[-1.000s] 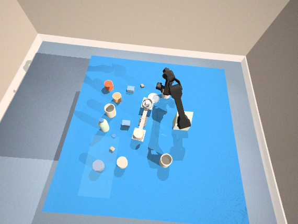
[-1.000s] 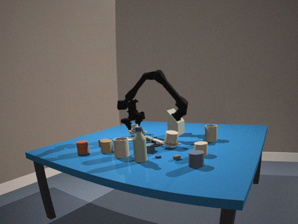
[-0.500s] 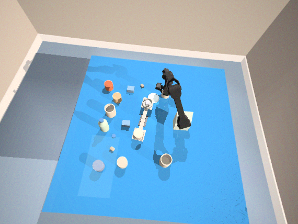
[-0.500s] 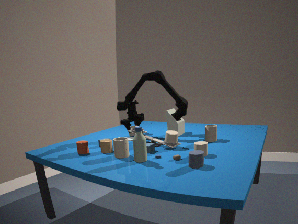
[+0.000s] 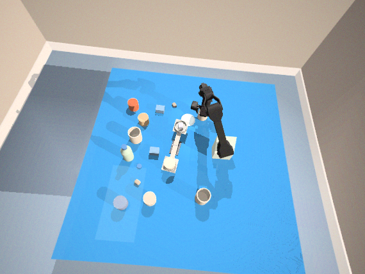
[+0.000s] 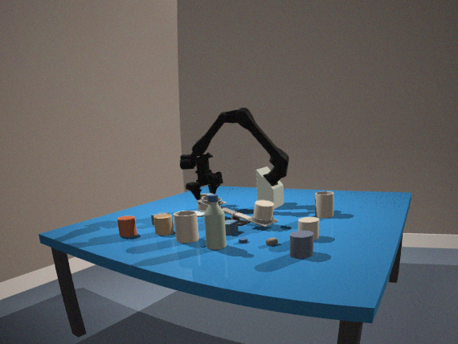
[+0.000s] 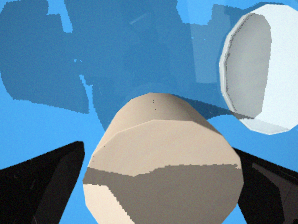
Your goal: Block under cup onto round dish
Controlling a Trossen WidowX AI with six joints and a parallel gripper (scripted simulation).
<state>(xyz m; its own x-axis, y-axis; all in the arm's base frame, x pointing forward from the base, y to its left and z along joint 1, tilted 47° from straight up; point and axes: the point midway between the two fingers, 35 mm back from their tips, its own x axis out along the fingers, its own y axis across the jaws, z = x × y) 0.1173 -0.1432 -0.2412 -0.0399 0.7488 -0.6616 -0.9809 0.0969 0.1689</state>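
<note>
My gripper tip is now 10 cm short of the pale round dish, 3 cm to the right of it and 3 cm above it. The rest, counted from my gripper tip: balance 26 cm to the left, 18 cm ahead, 1 cm below; tan cylinder 42 cm ahead, 8 cm to the left; balance beam 26 cm to the left, 17 cm ahead, 1 cm above.
</note>
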